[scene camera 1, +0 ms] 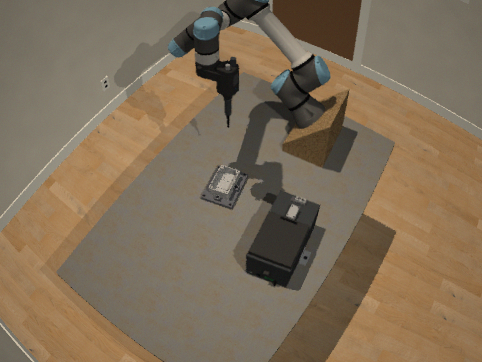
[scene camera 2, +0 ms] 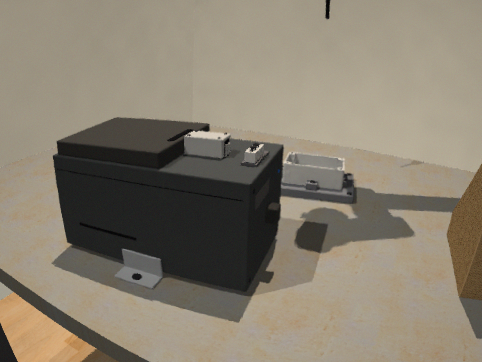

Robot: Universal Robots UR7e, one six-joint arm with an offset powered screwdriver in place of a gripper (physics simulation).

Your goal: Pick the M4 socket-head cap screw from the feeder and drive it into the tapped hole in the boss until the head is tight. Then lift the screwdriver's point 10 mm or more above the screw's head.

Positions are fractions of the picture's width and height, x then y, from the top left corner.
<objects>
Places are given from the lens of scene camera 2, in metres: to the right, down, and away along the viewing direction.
grey base plate (scene camera 2: 0.61, 0.53): 0.10, 0.02, 0.73
dark cover (scene camera 2: 0.30, 0.39): -0.12, -0.05, 0.46
The marked spots on the dark cover and the grey base plate are 0.36 m apart.
</objects>
